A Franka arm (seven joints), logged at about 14 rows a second.
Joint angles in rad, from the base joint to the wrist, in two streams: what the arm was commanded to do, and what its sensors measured. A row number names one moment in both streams.
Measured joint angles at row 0: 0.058 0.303 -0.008 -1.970 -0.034 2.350 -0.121
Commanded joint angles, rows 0 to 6: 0.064 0.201 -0.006 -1.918 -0.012 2.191 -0.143; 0.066 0.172 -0.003 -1.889 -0.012 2.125 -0.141; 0.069 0.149 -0.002 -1.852 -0.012 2.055 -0.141; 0.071 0.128 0.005 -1.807 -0.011 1.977 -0.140; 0.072 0.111 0.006 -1.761 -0.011 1.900 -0.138; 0.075 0.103 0.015 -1.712 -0.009 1.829 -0.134; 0.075 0.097 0.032 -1.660 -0.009 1.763 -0.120
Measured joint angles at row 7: 0.069 0.130 0.008 -1.784 -0.032 1.931 -0.121
